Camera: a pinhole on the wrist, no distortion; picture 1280 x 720 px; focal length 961.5 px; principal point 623.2 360.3 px. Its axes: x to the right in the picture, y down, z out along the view. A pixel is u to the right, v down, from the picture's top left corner.
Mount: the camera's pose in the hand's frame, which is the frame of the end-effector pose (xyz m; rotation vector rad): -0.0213 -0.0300 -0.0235 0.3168 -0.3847 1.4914
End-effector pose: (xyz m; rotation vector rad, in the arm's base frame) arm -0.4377 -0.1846 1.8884 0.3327 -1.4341 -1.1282
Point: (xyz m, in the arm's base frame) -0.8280 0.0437 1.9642
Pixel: 1192.3 362.8
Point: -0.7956 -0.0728 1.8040
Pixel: 738.6 385.5
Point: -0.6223 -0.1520 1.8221
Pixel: 667.5 307.7
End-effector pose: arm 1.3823 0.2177 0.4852 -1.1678 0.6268 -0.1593
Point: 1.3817 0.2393 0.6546
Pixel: 106.2 690.5
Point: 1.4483 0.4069 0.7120
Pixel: 670.5 612.0
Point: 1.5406 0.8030 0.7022
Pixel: 1145.5 642.3
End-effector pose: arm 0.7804 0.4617 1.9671 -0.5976 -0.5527 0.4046
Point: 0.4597 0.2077 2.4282
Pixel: 334.6 620.9
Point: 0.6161 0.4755 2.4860
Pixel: 605.2 147.2
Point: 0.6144 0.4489 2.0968
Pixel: 921.1 643.0
